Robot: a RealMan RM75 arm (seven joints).
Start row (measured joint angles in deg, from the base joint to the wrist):
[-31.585, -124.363, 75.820, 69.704, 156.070, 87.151, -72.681]
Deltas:
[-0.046, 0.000, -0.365, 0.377, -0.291, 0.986, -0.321]
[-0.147, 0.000, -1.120, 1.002, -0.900, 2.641, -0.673]
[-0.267, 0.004, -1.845, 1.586, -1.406, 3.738, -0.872]
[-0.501, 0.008, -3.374, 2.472, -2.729, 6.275, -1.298]
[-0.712, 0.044, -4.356, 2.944, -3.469, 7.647, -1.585]
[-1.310, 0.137, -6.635, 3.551, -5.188, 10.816, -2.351]
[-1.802, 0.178, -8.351, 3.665, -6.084, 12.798, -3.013]
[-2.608, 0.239, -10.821, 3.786, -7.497, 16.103, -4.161]
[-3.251, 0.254, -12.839, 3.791, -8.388, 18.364, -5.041]
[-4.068, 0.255, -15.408, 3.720, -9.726, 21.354, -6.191]
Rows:
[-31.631, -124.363, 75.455, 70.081, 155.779, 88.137, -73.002]
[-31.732, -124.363, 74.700, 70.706, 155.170, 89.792, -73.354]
[-31.852, -124.359, 73.975, 71.290, 154.664, 90.889, -73.553]
[-32.086, -124.355, 72.446, 72.176, 153.341, 93.426, -73.979]
[-32.297, -124.319, 71.464, 72.648, 152.601, 94.798, -74.266]
[-32.895, -124.226, 69.185, 73.255, 150.882, 97.967, -75.032]
[-33.387, -124.185, 67.469, 73.369, 149.986, 99.949, -75.694]
[-34.193, -124.124, 64.999, 73.490, 148.573, 103.254, -76.842]
[-34.836, -124.109, 62.981, 73.495, 147.682, 105.515, -77.722]
[-35.653, -124.108, 60.412, 73.424, 146.344, 108.505, -78.872]

